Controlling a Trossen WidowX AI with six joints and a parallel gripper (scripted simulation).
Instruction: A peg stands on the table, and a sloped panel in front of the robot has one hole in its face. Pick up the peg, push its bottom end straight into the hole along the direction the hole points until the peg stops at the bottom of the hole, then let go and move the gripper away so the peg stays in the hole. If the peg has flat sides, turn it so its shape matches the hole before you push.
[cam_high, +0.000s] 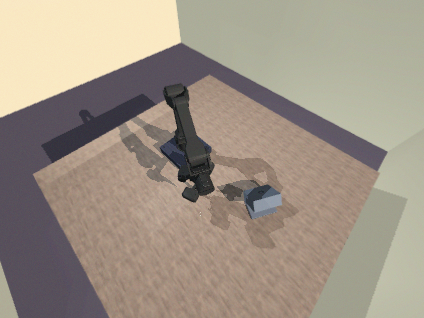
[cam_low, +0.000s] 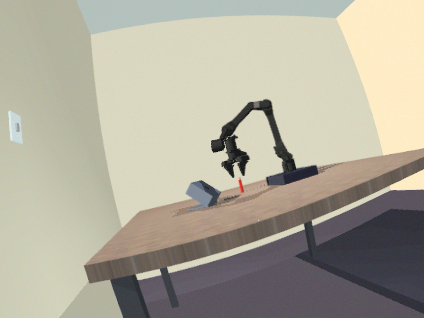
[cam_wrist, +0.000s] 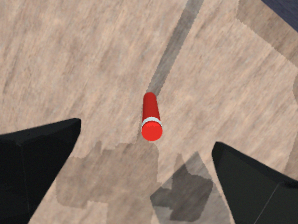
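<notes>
My gripper tip is 30 mm above the peg. From my gripper tip the other things lie so: sloped panel 250 mm ahead, 130 mm to the left, 30 mm below; wedge support 270 mm ahead, 120 mm to the left, 80 mm below.
</notes>
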